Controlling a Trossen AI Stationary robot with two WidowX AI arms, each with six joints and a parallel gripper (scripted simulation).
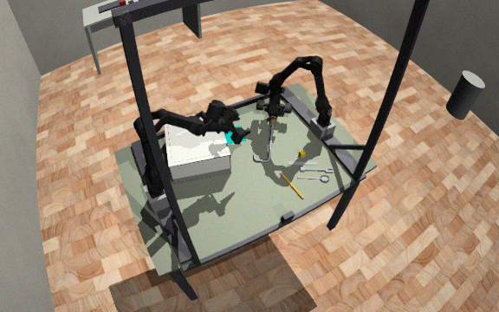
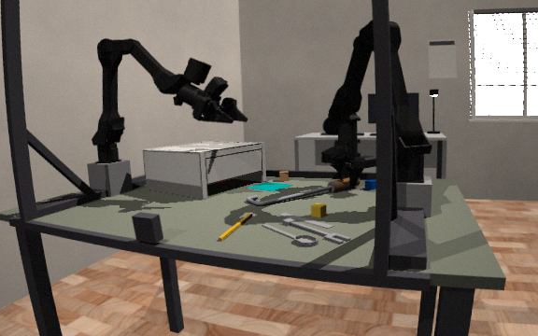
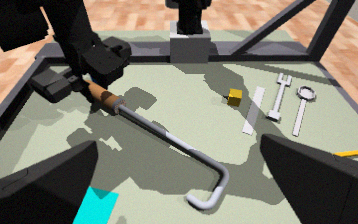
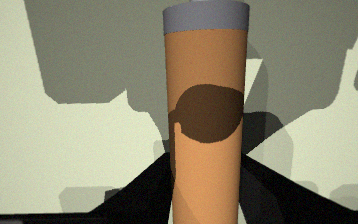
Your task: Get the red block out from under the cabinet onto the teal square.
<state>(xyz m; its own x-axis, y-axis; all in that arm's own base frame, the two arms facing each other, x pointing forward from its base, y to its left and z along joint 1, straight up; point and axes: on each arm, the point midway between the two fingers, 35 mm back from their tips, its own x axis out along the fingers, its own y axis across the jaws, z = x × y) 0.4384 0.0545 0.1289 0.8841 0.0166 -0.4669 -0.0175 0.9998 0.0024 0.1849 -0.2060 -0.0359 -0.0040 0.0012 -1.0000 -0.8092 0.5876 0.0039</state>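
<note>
Right now the blue cube is 7 cm to the right of my right hand, 2 cm below it and 1 cm ahead of it. Also, from my right hand: hook tool: 11 cm to the left, 9 cm behind, 2 cm below; teal square: 25 cm to the left, 4 cm below, 1 cm behind; brown cube: 24 cm to the left, 10 cm ahead, 2 cm below.
</note>
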